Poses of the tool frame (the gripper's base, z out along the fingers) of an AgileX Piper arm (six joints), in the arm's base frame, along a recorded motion.
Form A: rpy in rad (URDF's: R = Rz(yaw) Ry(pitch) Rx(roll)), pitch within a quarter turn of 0, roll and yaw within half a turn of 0; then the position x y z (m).
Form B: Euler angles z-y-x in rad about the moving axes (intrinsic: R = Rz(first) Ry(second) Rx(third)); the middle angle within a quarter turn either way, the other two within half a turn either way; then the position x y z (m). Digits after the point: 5 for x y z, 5 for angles.
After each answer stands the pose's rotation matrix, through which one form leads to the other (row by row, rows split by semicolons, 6 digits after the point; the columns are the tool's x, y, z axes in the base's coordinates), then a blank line. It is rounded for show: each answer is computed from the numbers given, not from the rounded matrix.
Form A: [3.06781 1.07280 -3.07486 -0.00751 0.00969 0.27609]
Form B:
[-3.07486 1.07280 3.06781 -0.00751 0.00969 0.27609]
-0.476603 -0.131120 0.869285; -0.031852 0.990741 0.131976; -0.878541 0.035212 -0.476367

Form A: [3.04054 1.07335 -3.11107 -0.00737 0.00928 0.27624]
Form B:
[-3.11107 1.07335 3.04054 -0.00737 0.00928 0.27624]
-0.476961 -0.118975 0.870835; -0.014563 0.991730 0.127516; -0.878804 0.048139 -0.474749

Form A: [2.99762 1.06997 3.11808 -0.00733 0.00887 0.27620]
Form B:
[3.11808 1.06997 2.99762 -0.00733 0.00887 0.27620]
-0.480018 -0.102553 0.871244; 0.011289 0.992339 0.123026; -0.877186 0.068890 -0.475183

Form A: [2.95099 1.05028 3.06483 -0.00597 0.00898 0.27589]
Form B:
[3.06483 1.05028 2.95099 -0.00597 0.00898 0.27589]
-0.495864 -0.088578 0.863871; 0.038139 0.991603 0.123567; -0.867563 0.094219 -0.488322

